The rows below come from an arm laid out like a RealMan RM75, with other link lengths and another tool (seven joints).
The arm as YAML. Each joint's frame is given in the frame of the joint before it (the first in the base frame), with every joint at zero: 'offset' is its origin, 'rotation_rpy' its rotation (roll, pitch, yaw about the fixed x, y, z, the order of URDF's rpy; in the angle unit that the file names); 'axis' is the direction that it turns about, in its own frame. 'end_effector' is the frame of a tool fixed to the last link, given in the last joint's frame.
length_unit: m
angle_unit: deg
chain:
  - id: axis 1
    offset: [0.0, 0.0, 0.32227]
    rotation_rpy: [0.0, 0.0, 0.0]
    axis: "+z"
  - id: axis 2
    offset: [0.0, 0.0, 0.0]
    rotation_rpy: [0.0, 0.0, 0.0]
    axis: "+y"
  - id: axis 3
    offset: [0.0, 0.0, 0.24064]
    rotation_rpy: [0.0, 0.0, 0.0]
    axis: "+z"
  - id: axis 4
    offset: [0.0, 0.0, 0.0]
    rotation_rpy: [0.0, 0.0, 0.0]
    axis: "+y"
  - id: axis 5
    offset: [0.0, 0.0, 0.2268]
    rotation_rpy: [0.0, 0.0, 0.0]
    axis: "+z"
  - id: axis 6
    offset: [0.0, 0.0, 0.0]
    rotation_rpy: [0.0, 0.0, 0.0]
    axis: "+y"
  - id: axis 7
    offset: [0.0, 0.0, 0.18]
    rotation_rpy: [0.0, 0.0, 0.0]
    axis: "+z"
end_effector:
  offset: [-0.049, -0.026, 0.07]
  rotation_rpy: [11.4, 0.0, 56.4]
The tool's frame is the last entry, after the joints.
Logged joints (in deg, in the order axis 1, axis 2, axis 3, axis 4, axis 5, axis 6, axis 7), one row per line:
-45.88, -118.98, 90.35, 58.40, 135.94, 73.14, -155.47
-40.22, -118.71, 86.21, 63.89, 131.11, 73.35, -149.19
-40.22, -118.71, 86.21, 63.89, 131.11, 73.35, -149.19
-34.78, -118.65, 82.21, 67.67, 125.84, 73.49, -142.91
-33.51, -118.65, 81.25, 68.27, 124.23, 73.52, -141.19
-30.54, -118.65, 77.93, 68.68, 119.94, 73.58, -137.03
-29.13, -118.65, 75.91, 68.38, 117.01, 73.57, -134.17
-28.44, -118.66, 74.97, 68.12, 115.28, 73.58, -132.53
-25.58, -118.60, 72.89, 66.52, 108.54, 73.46, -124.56
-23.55, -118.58, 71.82, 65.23, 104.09, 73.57, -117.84
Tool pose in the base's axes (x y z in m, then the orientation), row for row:
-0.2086, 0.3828, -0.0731, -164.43, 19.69, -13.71
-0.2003, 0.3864, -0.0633, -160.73, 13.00, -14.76
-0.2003, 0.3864, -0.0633, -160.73, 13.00, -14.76
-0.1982, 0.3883, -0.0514, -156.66, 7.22, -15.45
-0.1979, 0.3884, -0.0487, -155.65, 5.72, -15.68
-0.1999, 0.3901, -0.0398, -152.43, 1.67, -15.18
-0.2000, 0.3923, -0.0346, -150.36, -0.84, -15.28
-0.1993, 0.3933, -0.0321, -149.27, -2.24, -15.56
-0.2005, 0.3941, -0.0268, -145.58, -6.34, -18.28
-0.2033, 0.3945, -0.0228, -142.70, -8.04, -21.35
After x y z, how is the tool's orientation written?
As angles about the fixed x, y, z axes (roll, pitch, yaw), in degrees.
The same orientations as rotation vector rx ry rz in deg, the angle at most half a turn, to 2 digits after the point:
-158.84, 22.93, 25.03
-156.95, 23.42, 14.47
-156.95, 23.42, 14.47
-154.16, 22.96, 5.42
-153.41, 22.81, 3.11
-151.03, 20.67, -2.74
-149.31, 19.73, -6.39
-148.36, 19.46, -8.46
-144.82, 20.76, -15.20
-141.81, 23.26, -18.90

